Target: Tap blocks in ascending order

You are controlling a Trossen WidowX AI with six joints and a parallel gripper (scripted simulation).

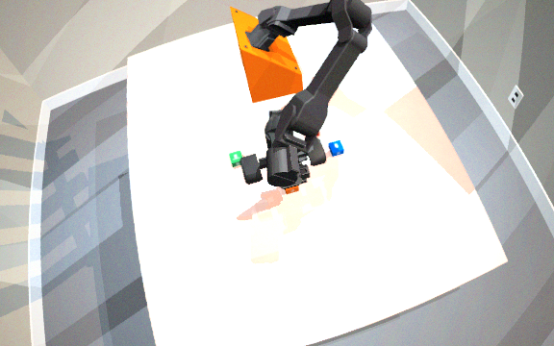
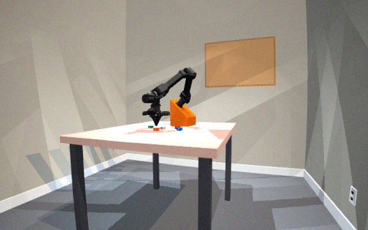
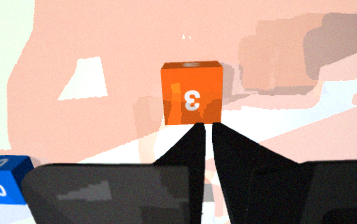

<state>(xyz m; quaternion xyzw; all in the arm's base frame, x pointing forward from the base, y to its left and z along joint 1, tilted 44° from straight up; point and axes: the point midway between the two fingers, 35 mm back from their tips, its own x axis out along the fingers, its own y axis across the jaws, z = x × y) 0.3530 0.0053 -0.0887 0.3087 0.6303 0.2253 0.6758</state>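
Now: the yellow-orange block 10 mm ahead of my gripper tip, 10 mm to the left of it and 20 mm below it. Round my gripper tip: white block: 80 mm behind, 20 mm to the left, 20 mm below; then blue block: 40 mm behind, 150 mm to the left, 20 mm below; then green block: 110 mm behind, 100 mm to the right, 20 mm below.
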